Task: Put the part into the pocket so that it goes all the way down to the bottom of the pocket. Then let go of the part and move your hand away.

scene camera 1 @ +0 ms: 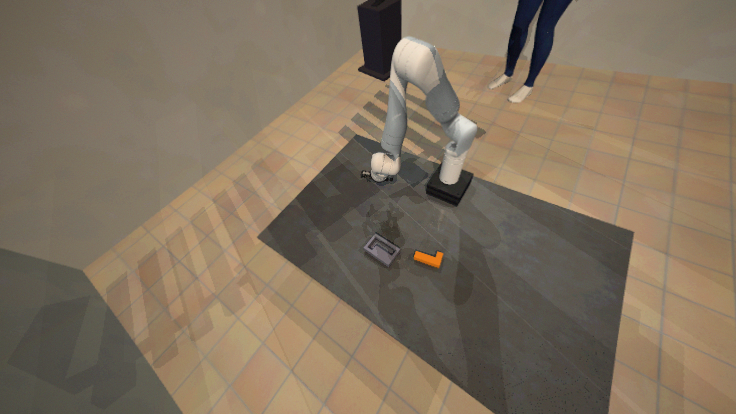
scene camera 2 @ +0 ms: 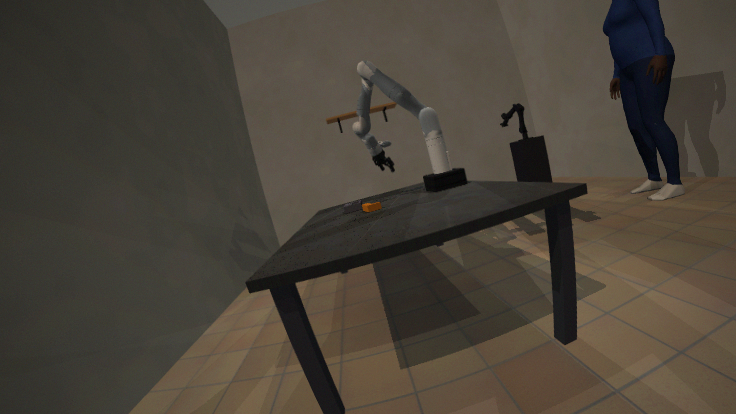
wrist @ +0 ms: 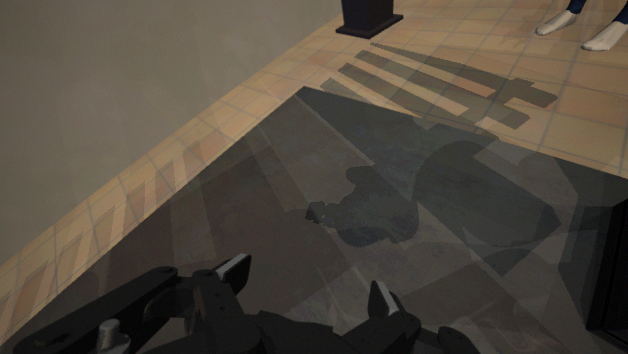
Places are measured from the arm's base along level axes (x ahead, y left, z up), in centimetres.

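Where they show: gripper, fingertip midpoint: (scene camera 2: pixel 388 170) (wrist: pixel 308 281); arm's base at its link origin: (scene camera 1: pixel 448 177) (scene camera 2: pixel 442 171).
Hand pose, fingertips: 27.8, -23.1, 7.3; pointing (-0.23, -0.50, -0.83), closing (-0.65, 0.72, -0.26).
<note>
Things, the pixels of their top centre, and the offset from my fingertips, as dx, dy, dz. Level surfaces: height alone.
- orange L-shaped part at its top centre: (scene camera 2: pixel 370 203) (scene camera 1: pixel 428 255) +9.8, +39.9, -12.2
- grey block at its top centre: (scene camera 1: pixel 381 248) (scene camera 2: pixel 352 203) +21.3, +23.0, -11.5
- table at its surface level: dz -15.2
The orange L-shaped part (scene camera 1: pixel 428 259) (scene camera 2: pixel 371 207) lies flat on the dark table, apart from the pocket block and to its right in scene camera 1. Its short leg is at the right end and points toward the robot base side. The grey block (scene camera 1: pixel 383 254) (scene camera 2: pixel 352 207) with the recessed pocket sits on the table; the pocket looks empty. My gripper (scene camera 1: pixel 377 178) (scene camera 2: pixel 387 169) (wrist: pixel 308 281) is open and empty, high above the table, on the robot side of the block. The part and the block do not show in the wrist view.
The black robot base (scene camera 1: pixel 449 186) (scene camera 2: pixel 445 179) stands on the table (scene camera 1: pixel 540 257) (scene camera 2: pixel 463 211) near its back edge. A dark pedestal (scene camera 1: pixel 380 38) (scene camera 2: pixel 531 158) (wrist: pixel 367 15) and a standing person (scene camera 1: pixel 540 41) (scene camera 2: pixel 645 97) are beyond the table. A wall shelf (scene camera 2: pixel 339 117) hangs behind the arm.
</note>
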